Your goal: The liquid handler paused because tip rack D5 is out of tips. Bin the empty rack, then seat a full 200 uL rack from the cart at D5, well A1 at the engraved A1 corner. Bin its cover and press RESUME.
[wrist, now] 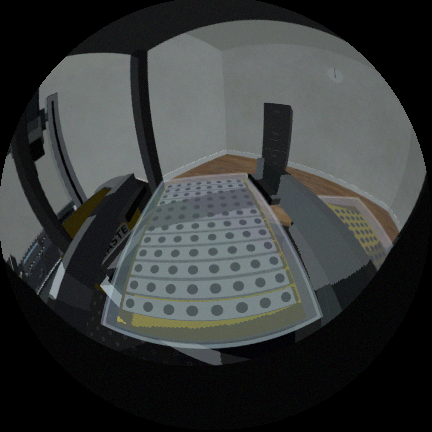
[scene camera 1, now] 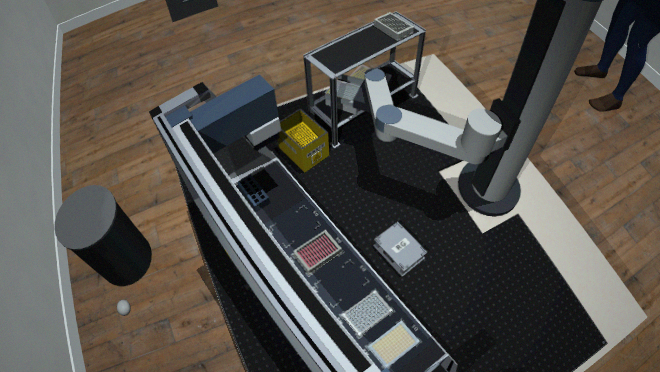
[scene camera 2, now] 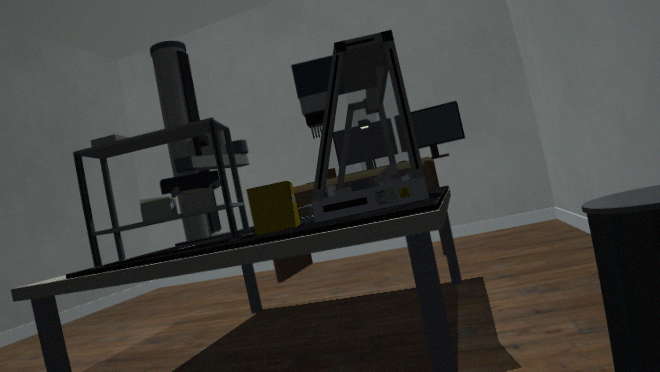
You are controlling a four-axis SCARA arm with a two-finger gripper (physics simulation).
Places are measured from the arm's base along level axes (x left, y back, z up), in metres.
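Pixels of known places: gripper, fingertip midpoint: [wrist: 194, 171] [scene camera 2: 198, 186]; arm's base, link origin: [scene camera 1: 489, 187].
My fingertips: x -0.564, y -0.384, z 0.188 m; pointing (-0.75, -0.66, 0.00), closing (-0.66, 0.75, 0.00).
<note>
Ahead of a thing's pixels: the offset from my fingertips to its top centre.
My gripper [wrist: 194, 171] is open, its fingers on either side of a covered tip rack @(dy +0.037, dx +0.037, dz -0.006 m) [scene camera 1: 345, 92] [scene camera 2: 197, 201] [wrist: 205, 260] on the cart's lower shelf. The clear cover is on that rack, and rows of tip holes and a yellow edge show through it. In scene camera 1 the arm hides the fingers. A yellow rack @(dy -0.173, dx +0.116, dz -0.083 m) [scene camera 1: 301, 134] lies inside the yellow waste bin @(dy -0.177, dx +0.113, dz -0.040 m) [scene camera 1: 316, 156] [scene camera 2: 272, 207] [wrist: 82, 215]. Deck site D5 [scene camera 1: 296, 220] is bare between its corner brackets. The RESUME button cannot be made out.
The cart [scene camera 1: 334, 112] [scene camera 2: 83, 200] has posts close to the arm. Another covered rack [scene camera 2: 156, 209] [wrist: 356, 225] stands beside the first. A grey rack @(dy +0.265, dx -0.016, dz +0.207 m) [scene camera 1: 395, 24] [scene camera 2: 107, 140] is on the top shelf. A red rack @(dy -0.314, dx +0.548, dz -0.085 m) [scene camera 1: 318, 250] sits at D4. A box marked RG @(dy -0.063, dx +0.636, dz -0.119 m) [scene camera 1: 400, 246] stands before the deck.
</note>
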